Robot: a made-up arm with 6 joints.
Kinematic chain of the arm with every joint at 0, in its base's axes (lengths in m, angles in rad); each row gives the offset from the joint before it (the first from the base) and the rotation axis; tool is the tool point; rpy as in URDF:
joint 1: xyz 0 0 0.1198 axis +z
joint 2: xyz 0 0 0 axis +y
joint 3: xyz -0.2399 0 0.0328 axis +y
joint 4: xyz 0.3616 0 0.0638 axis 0.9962 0 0.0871
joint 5: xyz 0 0 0 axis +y
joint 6: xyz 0.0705 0 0.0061 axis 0.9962 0 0.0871
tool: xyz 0 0 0 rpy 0 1.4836 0
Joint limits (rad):
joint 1: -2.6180..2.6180
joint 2: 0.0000..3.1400
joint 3: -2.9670..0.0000
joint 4: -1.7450..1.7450
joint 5: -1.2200..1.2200
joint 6: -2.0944..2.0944
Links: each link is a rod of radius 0.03 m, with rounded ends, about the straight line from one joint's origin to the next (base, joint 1, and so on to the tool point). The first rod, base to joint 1, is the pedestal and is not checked.
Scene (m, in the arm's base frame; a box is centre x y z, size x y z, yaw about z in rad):
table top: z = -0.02
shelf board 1: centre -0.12 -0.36 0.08 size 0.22 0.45 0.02 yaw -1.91
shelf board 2: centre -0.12 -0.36 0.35 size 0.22 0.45 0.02 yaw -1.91
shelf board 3: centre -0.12 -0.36 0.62 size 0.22 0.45 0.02 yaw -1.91
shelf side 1: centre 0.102 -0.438 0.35 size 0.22 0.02 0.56 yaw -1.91
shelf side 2: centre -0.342 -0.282 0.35 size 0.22 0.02 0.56 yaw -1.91
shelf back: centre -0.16 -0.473 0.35 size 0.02 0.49 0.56 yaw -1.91
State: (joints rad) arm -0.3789 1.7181 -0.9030 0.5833 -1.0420 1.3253
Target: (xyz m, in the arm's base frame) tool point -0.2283 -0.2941 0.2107
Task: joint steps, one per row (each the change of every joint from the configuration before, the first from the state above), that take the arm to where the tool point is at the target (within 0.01 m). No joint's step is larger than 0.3 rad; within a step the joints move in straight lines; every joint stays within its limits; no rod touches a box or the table.
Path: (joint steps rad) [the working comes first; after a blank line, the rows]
Joints at the target: -2.1006 1.4394 -0.7663 0.8167 -1.2177 1.3253
Straight joint move there: touches shelf side 1.

1: -0.0784 -0.1900 0.2258 -0.0616 -0.0445 0.1245
2: -0.0783 -0.1900 0.2257 -0.0616 -0.0445 0.1245
3: -0.0784 -0.1900 0.2257 -0.0616 -0.0445 0.1245
4: -0.0783 -0.1901 0.2258 -0.0617 -0.0445 0.1246
5: -0.2566 -0.0565 -0.0263 0.0966 0.0000 -0.0830
6: -0.2565 -0.0564 -0.0264 0.0967 0.0000 -0.0831
7: -0.2565 -0.0565 -0.0263 0.0966 0.0000 -0.0830
8: -0.2566 -0.0565 -0.0263 0.0966 0.0000 -0.0830
9: -0.2565 -0.0565 -0.0263 0.0966 0.0000 -0.0830
10: -0.2566 -0.0565 -0.0264 0.0966 0.0000 -0.0830
11: 0.0437 0.2734 -0.2027 -0.0333 0.0008 0.0000
12: 0.0437 0.2734 -0.2028 -0.0332 0.0007 0.0000
13: 0.0436 0.2735 -0.2028 -0.0333 0.0008 0.0000

